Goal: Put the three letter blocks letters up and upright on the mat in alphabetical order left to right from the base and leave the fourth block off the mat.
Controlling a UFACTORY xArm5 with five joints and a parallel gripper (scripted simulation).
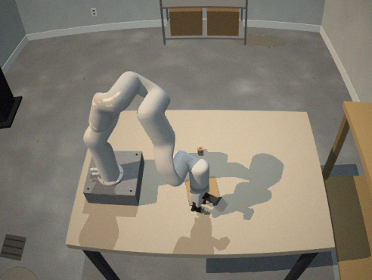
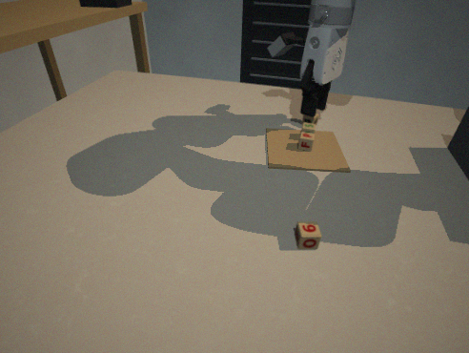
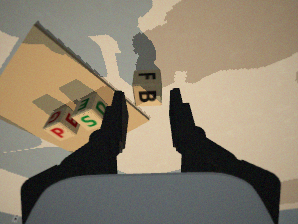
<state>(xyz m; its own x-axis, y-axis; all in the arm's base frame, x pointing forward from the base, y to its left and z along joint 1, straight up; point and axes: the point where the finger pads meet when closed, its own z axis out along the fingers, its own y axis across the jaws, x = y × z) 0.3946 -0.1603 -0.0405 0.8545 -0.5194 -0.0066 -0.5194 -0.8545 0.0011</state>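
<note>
Now: the tan mat 110 mm to the left of my hand, 50 mm below it and 20 mm ahead of it. Round my hand: green-marked block 60 mm to the left, 30 mm below, 10 mm ahead; then red-marked block 340 mm to the left, 40 mm below, 30 mm ahead.
</note>
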